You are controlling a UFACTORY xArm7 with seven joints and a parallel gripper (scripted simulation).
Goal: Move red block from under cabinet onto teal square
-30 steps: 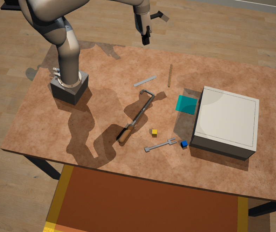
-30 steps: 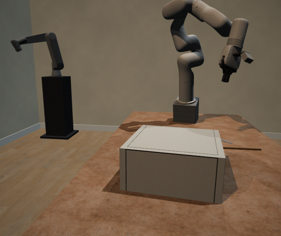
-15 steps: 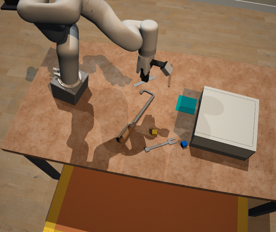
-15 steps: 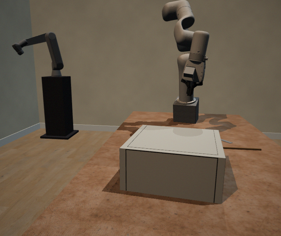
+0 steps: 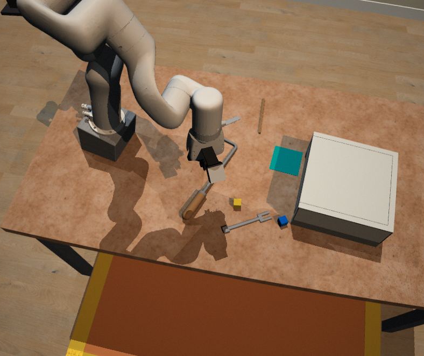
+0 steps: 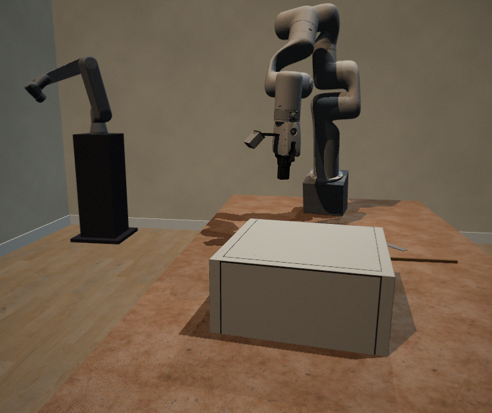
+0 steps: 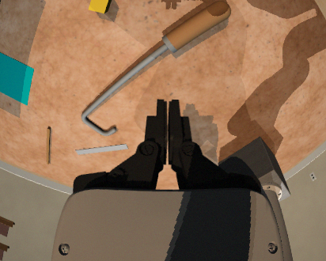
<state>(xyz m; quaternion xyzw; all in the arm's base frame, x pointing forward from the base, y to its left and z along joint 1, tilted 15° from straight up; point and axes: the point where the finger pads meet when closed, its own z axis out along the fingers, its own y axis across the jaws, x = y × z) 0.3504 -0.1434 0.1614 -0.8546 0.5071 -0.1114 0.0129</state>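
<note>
My gripper is now 190 mm above the grey hook tool, 70 mm to the right of it and 20 mm past it. Also, from my hand: grey forked tool: 200 mm below, 150 mm ahead, 90 mm to the right; blue cube: 270 mm ahead, 190 mm below, 70 mm to the right; yellow cube: 190 mm below, 110 mm ahead, 30 mm to the right.
</note>
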